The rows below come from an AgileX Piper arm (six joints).
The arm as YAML. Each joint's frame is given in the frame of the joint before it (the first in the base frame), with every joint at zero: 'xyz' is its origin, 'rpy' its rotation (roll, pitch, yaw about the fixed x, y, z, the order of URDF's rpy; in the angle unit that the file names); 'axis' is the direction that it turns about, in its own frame. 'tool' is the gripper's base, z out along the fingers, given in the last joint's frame.
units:
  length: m
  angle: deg
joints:
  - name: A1
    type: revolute
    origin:
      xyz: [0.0, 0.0, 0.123]
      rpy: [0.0, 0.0, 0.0]
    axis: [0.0, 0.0, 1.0]
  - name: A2
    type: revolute
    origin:
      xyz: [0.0, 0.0, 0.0]
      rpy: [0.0, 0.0, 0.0]
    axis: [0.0, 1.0, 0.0]
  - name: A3
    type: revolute
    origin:
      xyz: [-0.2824, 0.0, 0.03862]
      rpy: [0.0, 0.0, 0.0]
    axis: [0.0, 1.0, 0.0]
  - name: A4
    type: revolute
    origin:
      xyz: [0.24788, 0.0, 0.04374]
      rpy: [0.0, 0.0, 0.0]
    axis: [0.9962, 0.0, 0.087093]
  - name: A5
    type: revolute
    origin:
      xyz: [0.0, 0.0, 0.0]
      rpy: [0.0, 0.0, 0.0]
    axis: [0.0, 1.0, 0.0]
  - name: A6
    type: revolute
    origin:
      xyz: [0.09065, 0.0, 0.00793]
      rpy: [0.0, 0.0, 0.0]
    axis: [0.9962, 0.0, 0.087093]
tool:
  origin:
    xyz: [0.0, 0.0, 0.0]
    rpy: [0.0, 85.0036, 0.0]
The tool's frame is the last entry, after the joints.
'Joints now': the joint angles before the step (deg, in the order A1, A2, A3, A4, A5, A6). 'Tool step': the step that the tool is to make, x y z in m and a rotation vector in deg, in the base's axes. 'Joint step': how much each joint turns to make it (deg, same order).
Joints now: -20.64 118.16 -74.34 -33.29 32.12 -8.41
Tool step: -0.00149 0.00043 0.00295 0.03 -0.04 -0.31
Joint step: 0.00 -0.57 0.21 0.22 0.39 0.00
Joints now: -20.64 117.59 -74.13 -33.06 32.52 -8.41
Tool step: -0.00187 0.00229 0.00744 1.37 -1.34 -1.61
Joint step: 0.00 -1.34 0.26 2.37 0.36 0.00
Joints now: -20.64 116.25 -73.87 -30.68 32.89 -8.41
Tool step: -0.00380 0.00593 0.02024 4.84 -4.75 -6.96
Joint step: -0.03 -3.32 0.09 6.75 1.34 2.80
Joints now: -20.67 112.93 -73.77 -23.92 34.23 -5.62
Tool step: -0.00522 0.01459 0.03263 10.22 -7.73 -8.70
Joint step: -0.01 -5.33 -0.01 14.36 1.89 0.81
